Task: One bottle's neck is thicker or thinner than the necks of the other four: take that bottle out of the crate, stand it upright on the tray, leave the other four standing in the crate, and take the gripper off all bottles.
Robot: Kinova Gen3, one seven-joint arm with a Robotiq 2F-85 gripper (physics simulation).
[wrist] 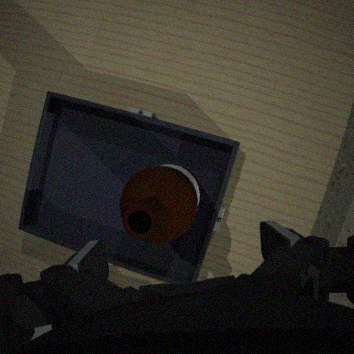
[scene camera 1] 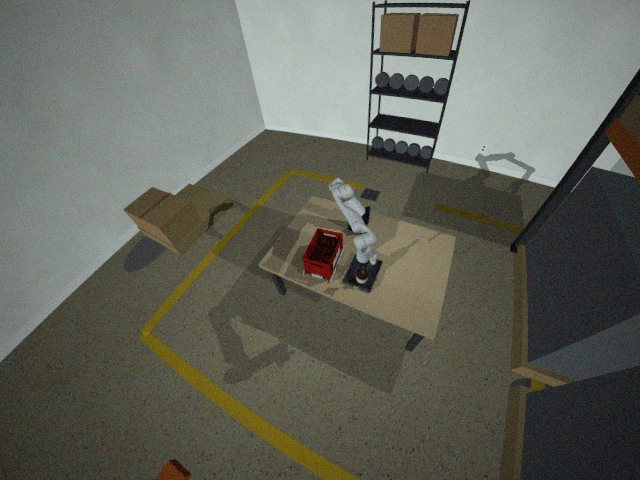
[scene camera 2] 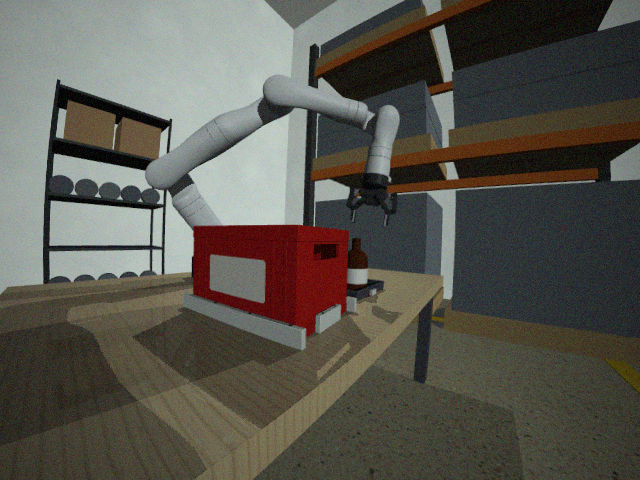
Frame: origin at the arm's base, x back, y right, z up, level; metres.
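Seen in the pictures: gripper, between the fingertips: (wrist: 183,247) (scene camera 1: 362,268) (scene camera 2: 368,225); arm's base, origin of its link: (scene camera 1: 360,214).
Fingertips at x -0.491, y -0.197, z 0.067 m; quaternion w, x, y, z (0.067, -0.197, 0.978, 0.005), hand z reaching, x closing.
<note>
Offsets run from my fingertips to a thing's middle. "spot": to the spot under its first point. Level surfaces: height alone.
A brown bottle {dx +0.035, dy +0.006, dz -0.118 m} (scene camera 1: 361,277) (scene camera 2: 357,263) (wrist: 160,202) with a white label stands upright on the dark tray {dx +0.099, dy +0.020, dz -0.188 m} (scene camera 1: 369,288) (scene camera 2: 375,285) (wrist: 36,160), towards one end of it. My gripper (scene camera 2: 369,223) (wrist: 183,247) is open, with its fingers wide apart. It is above the bottle's mouth and clear of it. The red crate {dx +0.081, dy +0.305, dz -0.113 m} (scene camera 1: 316,269) (scene camera 2: 279,279) stands beside the tray. Dark shapes of bottles show inside it in the first scene view, too dim to count or to compare their necks. The crate's walls hide its inside in the second scene view.
Pale strips {spot: dx +0.019, dy +0.403, dz -0.184 m} (scene camera 2: 248,322) lie along the crate's base on the wooden table {dz -0.201 m} (scene camera 1: 413,279) (scene camera 2: 155,413) (wrist: 280,75). The tray has a low raised rim. A black shelf rack (scene camera 1: 370,93) (scene camera 2: 47,217) and a tall rack with orange beams (scene camera 2: 491,135) stand away from the table.
</note>
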